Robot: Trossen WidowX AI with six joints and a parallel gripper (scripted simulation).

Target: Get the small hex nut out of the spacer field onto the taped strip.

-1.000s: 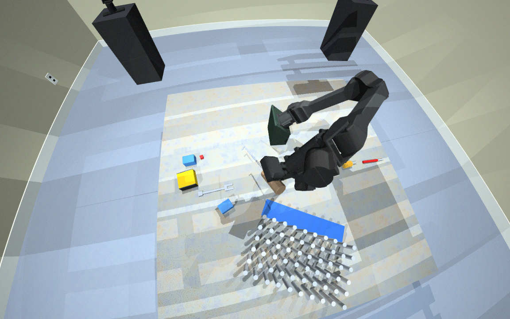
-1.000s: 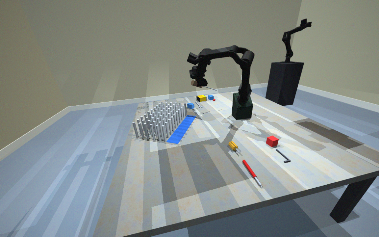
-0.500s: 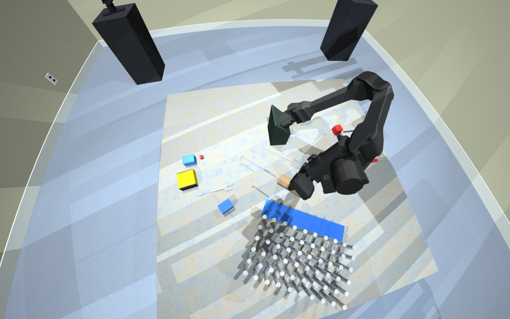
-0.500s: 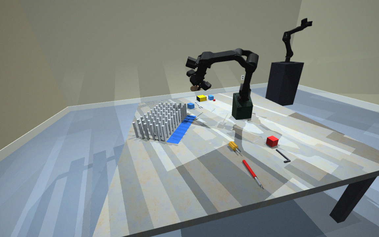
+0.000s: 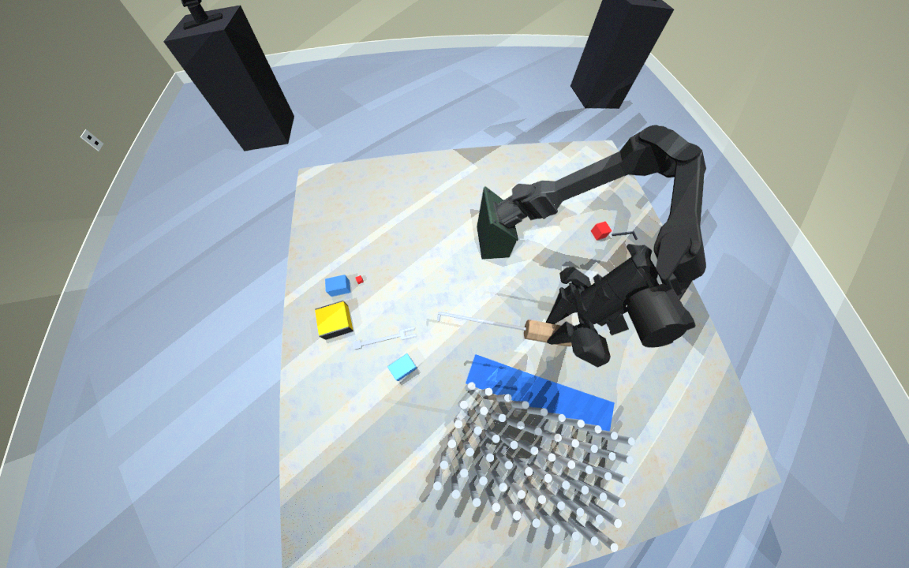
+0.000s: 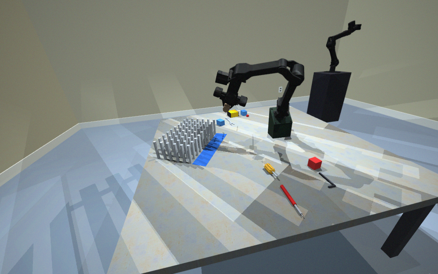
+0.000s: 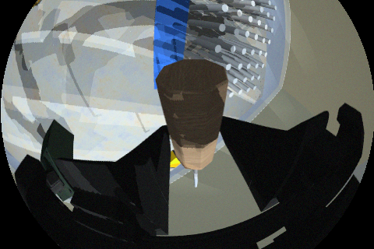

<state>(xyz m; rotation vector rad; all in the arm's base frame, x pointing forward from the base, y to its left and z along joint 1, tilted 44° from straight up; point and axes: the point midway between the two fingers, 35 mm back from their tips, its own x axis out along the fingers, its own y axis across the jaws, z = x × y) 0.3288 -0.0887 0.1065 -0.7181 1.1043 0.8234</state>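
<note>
The blue taped strip is 23 cm below my gripper tip, 11 cm ahead of it and 4 cm to the left of it. From my gripper tip the other things lie so: stubby yellow screwdriver (36 cm to the left, 22 cm below, 12 cm behind); then tiny red cube (41 cm to the right, 28 cm behind, 22 cm below); then small wrench (35 cm to the right, 23 cm below, 9 cm behind).
</note>
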